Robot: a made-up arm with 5 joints. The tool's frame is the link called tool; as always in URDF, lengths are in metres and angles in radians.
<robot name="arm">
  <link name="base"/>
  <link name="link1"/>
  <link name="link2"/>
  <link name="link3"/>
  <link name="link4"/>
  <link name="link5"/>
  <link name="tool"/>
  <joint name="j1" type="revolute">
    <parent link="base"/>
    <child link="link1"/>
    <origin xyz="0.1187 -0.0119 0.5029" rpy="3.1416 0 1.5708"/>
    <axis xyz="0 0 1"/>
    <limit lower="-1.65" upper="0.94"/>
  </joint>
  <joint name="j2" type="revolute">
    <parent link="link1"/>
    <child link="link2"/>
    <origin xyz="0.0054 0.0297 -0.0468" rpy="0 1.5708 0"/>
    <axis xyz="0 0 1"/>
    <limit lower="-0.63" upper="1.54"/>
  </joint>
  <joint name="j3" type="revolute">
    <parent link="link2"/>
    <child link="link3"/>
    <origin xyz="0.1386 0.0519 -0.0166" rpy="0 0 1.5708"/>
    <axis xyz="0 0 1"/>
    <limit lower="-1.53" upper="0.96"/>
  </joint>
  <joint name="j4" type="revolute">
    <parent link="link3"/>
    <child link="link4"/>
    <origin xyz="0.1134 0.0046 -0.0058"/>
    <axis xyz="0 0 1"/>
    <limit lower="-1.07" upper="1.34"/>
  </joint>
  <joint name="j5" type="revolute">
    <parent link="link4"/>
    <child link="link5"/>
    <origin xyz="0.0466 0.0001 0.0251" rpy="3.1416 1.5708 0"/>
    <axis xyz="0 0 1"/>
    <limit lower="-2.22" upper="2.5"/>
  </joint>
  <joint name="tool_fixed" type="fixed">
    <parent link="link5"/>
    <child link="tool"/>
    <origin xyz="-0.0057 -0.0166 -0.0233" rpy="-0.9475 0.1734 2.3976"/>
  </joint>
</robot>
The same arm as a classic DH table. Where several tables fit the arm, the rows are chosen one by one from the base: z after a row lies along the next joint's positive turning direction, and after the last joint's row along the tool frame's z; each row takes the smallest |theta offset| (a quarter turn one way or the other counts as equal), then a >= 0, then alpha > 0; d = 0 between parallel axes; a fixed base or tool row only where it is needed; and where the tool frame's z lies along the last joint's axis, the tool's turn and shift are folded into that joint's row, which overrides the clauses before.
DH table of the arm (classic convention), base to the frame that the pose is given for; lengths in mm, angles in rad. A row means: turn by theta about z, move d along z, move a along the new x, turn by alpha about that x. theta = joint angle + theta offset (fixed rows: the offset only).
base (fixed): theta0 -0.0999  d 0  a 119.3  alpha 3.1416
j1: theta0 -0.0999  d -549.7  a 29.7  alpha 1.5708
j2: theta0 -1.2125  d 0  a 148  alpha 0
j3: theta0 1.253  d 0  a 113.5  alpha 0
j4: theta0 1.5302  d 8.1  a 0.1  alpha -1.5708
j5: theta0 0.7034  d -80.5  a 9  alpha 0.9582
tool (fixed): theta0 -2.9291  d 18.4  a 0  alpha 0
Joint limits (rad, base to tool): -1.65..0.94 -0.63..1.54 -1.53..0.96 -1.07..1.34 -2.22..2.5

